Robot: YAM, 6 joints.
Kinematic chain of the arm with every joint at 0, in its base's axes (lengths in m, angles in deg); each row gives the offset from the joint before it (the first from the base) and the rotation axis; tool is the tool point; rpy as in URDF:
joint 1: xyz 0 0 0.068 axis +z
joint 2: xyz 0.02 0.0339 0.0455 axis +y
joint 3: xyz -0.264 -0.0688 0 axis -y
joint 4: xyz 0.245 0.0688 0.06 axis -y
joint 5: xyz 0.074 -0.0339 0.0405 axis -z
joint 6: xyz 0.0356 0 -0.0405 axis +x
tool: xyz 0 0 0 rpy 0 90 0
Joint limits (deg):
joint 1: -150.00..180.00
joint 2: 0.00..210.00
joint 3: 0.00..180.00
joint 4: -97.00..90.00
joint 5: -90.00..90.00
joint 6: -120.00..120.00
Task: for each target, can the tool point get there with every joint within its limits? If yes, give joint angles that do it. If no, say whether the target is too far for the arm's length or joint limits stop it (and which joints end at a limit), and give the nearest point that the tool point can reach.
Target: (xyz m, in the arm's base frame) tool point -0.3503 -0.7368 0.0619
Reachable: no: too far | nearest point -0.2767 -0.5821 0.0730 | short by 0.172 m
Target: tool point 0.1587 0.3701 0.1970
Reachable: yes | joints 63.98 107.89 55.91 45.53 -33.74 101.39
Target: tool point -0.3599 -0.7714 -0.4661
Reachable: no: too far | nearest point -0.2279 -0.4885 -0.2343 | short by 0.389 m
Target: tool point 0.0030 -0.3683 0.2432
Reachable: yes | joints -94.62 97.31 59.27 19.23 -66.74 2.94
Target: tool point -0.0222 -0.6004 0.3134
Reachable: yes | joints -90.15 155.12 151.27 30.01 35.36 -19.53
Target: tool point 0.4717 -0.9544 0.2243
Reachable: no: too far | nearest point 0.2846 -0.5759 0.1795 | short by 0.425 m
